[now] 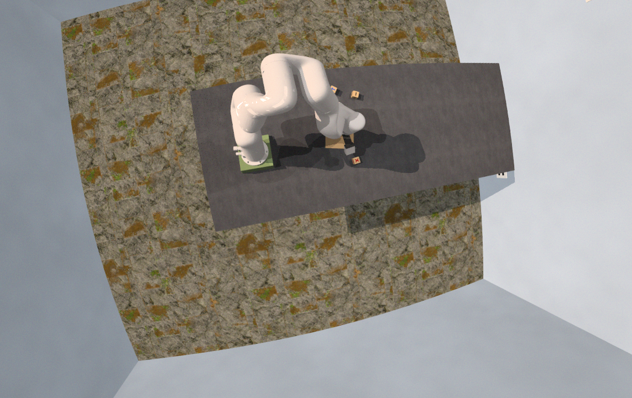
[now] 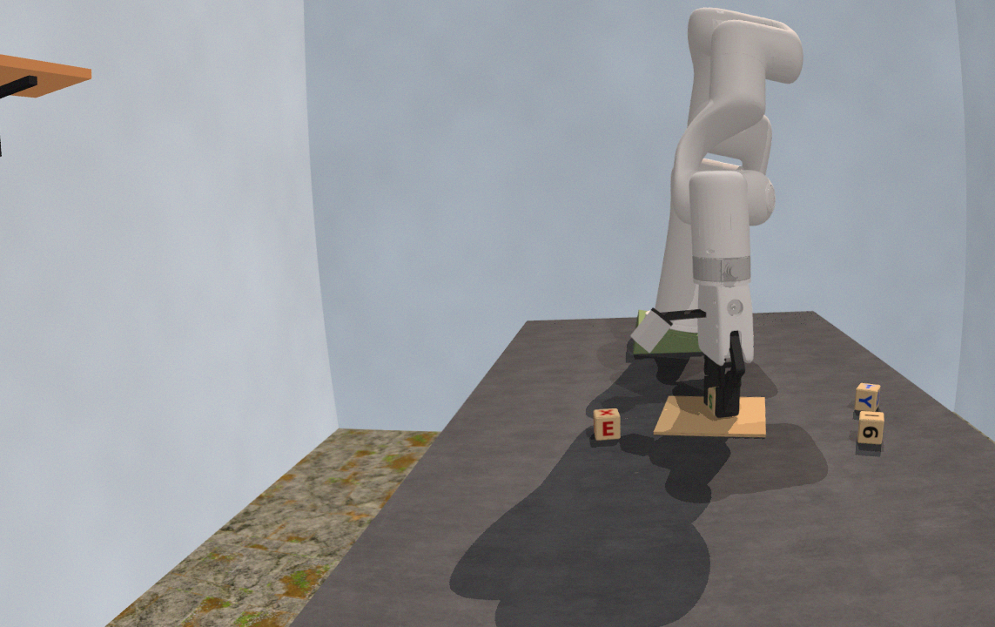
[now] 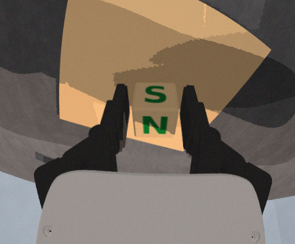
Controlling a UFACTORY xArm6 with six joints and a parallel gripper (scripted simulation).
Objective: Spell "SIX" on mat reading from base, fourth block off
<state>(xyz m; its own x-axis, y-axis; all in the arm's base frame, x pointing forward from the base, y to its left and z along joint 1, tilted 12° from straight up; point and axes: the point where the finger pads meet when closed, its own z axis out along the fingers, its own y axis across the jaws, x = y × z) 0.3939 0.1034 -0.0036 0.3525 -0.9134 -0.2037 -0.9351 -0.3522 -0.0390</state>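
My gripper is now 10 mm above the S block. From my hand the other things lie so: X block: 90 mm ahead, 140 mm to the right, 10 mm below; tan mat: 10 mm ahead, 10 mm to the right, 20 mm below; blue-lettered block: 30 mm behind, 210 mm to the left, 10 mm below.
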